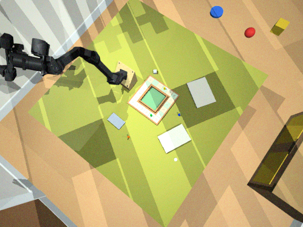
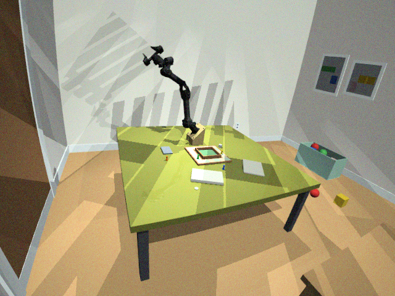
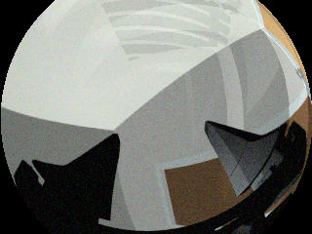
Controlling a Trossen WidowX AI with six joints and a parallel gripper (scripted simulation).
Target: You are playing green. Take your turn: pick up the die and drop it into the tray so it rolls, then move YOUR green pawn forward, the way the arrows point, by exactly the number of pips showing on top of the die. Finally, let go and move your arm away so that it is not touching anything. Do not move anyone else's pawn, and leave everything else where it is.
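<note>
The grey die lies 71 cm below my gripper tip, 54 cm to the left of it and 44 cm ahead of it. Round my gripper tip: blue pawn: 77 cm ahead, 71 cm below, 32 cm to the left; then orange pawn: 71 cm below, 52 cm ahead; then green pawn: 70 cm below, 59 cm ahead, 22 cm to the left.
</note>
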